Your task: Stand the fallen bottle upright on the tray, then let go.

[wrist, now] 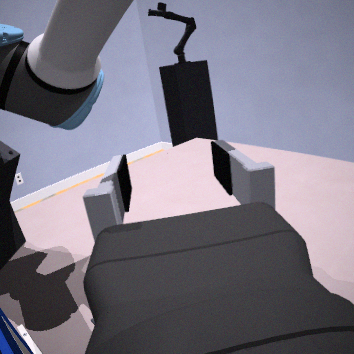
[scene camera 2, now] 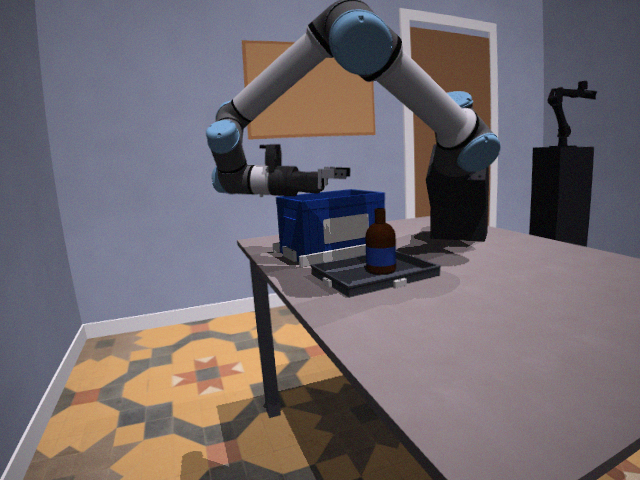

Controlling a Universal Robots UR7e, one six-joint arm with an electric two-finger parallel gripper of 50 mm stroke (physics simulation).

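Frame: origin at the arm's base, x down, y ahead, z right, level; centimetres.
Seen in the pictures: gripper, between the fingertips: (wrist: 170, 164) (scene camera 2: 348, 173).
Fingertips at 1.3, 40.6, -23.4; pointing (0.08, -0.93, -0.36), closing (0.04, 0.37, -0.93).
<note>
Offsets run from my fingertips to a thing's top centre, as dx, dy, dz. "*": to the spot under its first point. Level surfaces: height alone.
The brown bottle {+8.7, -6.9, -2.2} (scene camera 2: 380, 241) with a blue label stands upright on the dark tray {* +22.4, +5.9, -11.7} (scene camera 2: 336, 280), in the scene view; it does not show in the wrist view. The tray lies flat on the table. My gripper (scene camera 2: 341, 172) (wrist: 170, 164) is open and points level, above and to the left of the bottle's neck in the scene view, apart from it. In the wrist view the two fingers stand wide apart with nothing between them.
A blue crate {+7.2, +1.1, +23.7} (scene camera 2: 305, 222) (wrist: 9, 336) stands behind the tray, below my gripper in the scene view. A pale rail {* +22.9, +3.5, +11.8} (scene camera 2: 330, 255) lies between crate and tray. The arm's black base (scene camera 2: 457, 206) stands at the back of the table {dx +24.7} (scene camera 2: 496, 330).
</note>
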